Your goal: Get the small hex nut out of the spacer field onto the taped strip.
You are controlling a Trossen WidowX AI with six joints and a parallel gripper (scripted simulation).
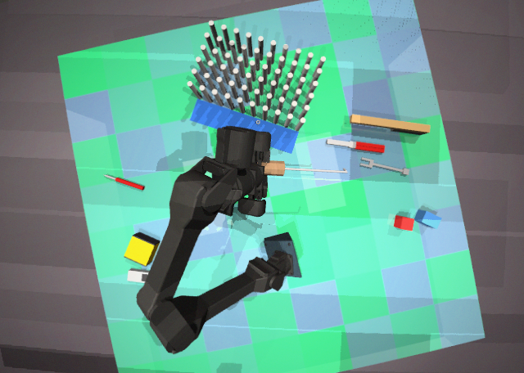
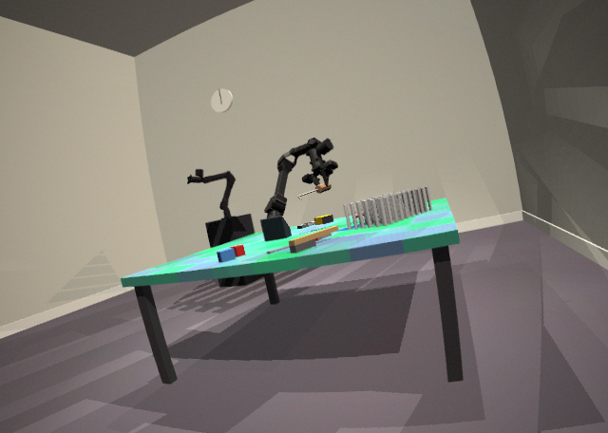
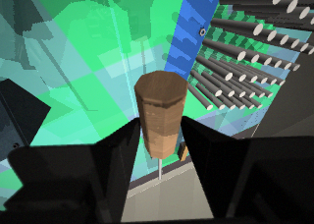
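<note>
The wire hook tool is 110 mm to the right of my gripper tip, 10 mm below it and 10 mm behind it. Also, from my gripper tip: grey fork tool: 420 mm to the right, 200 mm below, 20 mm behind; hex nut: 200 mm below, 170 mm ahead, 10 mm to the left; blue taped strip: 200 mm below, 160 mm ahead, 60 mm to the left.
</note>
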